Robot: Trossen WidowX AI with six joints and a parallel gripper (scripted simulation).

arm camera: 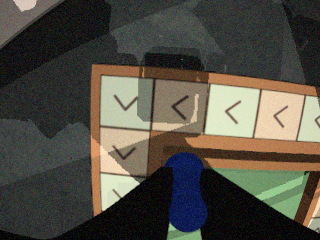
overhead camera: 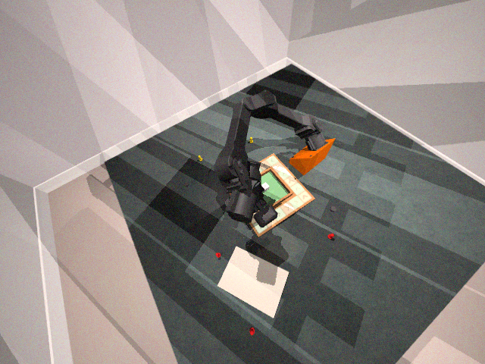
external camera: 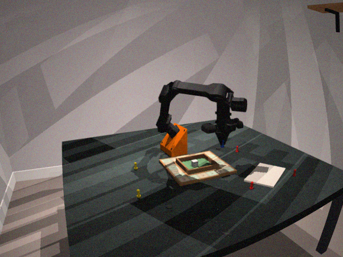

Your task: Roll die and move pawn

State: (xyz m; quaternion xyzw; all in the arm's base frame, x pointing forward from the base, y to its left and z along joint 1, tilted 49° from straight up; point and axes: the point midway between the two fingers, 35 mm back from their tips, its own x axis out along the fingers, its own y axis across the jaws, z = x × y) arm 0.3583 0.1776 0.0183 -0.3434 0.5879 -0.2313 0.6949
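Now: gripper tip 110 mm past the white die, 90 mm to the left of it and 120 mm above it. The rest, counted from my gripper tip: blue pawn (10 mm above); white sheet (110 mm ahead, 190 mm to the left, 140 mm below); green dice tray (110 mm behind, 80 mm to the right, 140 mm below).
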